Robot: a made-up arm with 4 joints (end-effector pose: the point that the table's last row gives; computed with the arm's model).
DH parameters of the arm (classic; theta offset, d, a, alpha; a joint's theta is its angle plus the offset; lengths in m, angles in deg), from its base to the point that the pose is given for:
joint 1: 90 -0.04 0.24 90
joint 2: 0 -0.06 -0.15 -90
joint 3: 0 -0.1 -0.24 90
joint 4: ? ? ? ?
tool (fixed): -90 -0.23 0 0
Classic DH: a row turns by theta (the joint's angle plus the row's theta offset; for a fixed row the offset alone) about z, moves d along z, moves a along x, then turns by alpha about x.
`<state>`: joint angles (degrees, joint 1 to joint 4).
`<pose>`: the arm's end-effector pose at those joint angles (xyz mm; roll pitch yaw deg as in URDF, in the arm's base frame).
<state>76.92 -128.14 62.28 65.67</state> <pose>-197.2 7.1 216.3 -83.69 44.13 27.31</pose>
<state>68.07 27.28 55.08 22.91</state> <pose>-132.3 115.4 -429.2 39.36 -22.07 119.92</pose>
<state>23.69 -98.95 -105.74 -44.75</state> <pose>-400.6 -192.4 31.9 75.39 -71.95 174.79</pose>
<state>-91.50 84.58 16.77 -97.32</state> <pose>251.8 -72.1 -645.1 -12.98 -16.69 -89.87</pose>
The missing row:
joint 4: 0 -0.01 0 -90
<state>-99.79 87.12 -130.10 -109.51</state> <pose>335.4 351.1 110.5 164.96 49.81 83.62</pose>
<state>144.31 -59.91 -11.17 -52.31</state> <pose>268.9 114.6 325.7 -111.74 -9.65 138.66</pose>
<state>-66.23 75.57 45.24 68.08</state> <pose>324.9 195.7 -256.6 138.01 -43.45 -52.12</pose>
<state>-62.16 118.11 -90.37 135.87</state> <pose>154.3 239.6 -193.7 -43.44 61.89 28.63</pose>
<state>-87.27 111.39 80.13 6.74</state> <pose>623.8 -118.6 -103.1 163.10 -66.54 -151.77</pose>
